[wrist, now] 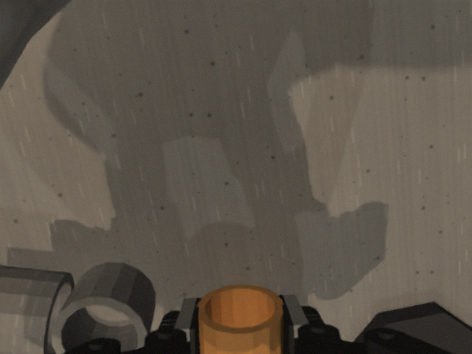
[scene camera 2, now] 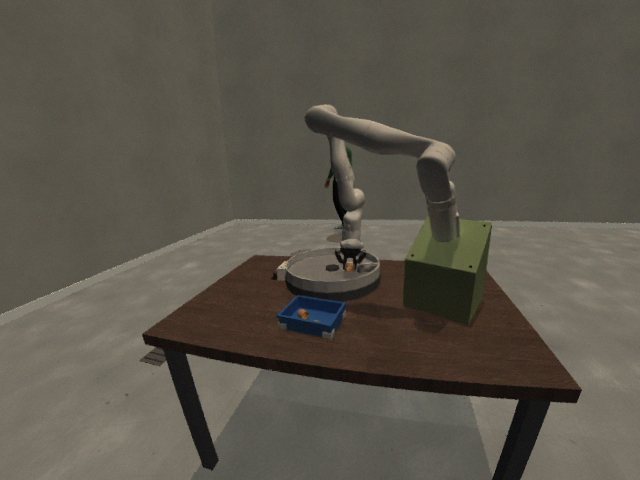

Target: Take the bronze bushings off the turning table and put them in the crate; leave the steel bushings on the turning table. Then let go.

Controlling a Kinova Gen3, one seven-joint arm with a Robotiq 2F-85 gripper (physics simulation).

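Pixels of known places: gripper, between the fingertips: (wrist: 240, 320) (scene camera 2: 349, 270); arm's base, origin of its link: (scene camera 2: 445, 233).
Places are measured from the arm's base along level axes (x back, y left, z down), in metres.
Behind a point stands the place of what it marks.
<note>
My gripper (scene camera 2: 350, 263) {y -0.074, x -0.377, z 0.204 m} (wrist: 240, 320) {y -0.074, x -0.377, z 0.204 m} is shut on a bronze bushing (scene camera 2: 349, 267) {y -0.064, x -0.373, z 0.177 m} (wrist: 241, 342) {y -0.064, x -0.372, z 0.174 m}, low over the turning table (scene camera 2: 330, 283) {y 0.118, x -0.401, z 0.182 m} (wrist: 425, 150) {y 0.009, x -0.430, z 0.207 m}. The bushing is orange, and its open end shows between the fingertips in the wrist view. Two grey steel bushings are left of the gripper in the wrist view: one (wrist: 25, 305) {y -0.068, x -0.301, z 0.180 m} lies on its side at the edge, the other (wrist: 114, 281) {y -0.060, x -0.326, z 0.192 m} is beside it with its open end showing. The blue crate (scene camera 2: 303, 327) {y 0.337, x -0.423, z 0.238 m} stands in front of the turning table. It holds a bronze bushing (scene camera 2: 301, 313) {y 0.278, x -0.455, z 0.227 m} and another small orange piece, mostly hidden by the wall.
A dark, flat-topped piece (scene camera 2: 332, 267) {y -0.078, x -0.455, z 0.199 m} (wrist: 425, 325) {y -0.059, x -0.451, z 0.199 m} is on the turning table near the gripper. A raised rim surrounds the turning table. A small white box (scene camera 2: 281, 270) {y -0.014, x -0.681, z 0.208 m} is at its left. The green base block (scene camera 2: 439, 286) {y 0.131, x -0.018, z 0.149 m} stands at the right. A person (scene camera 2: 338, 198) is behind the table.
</note>
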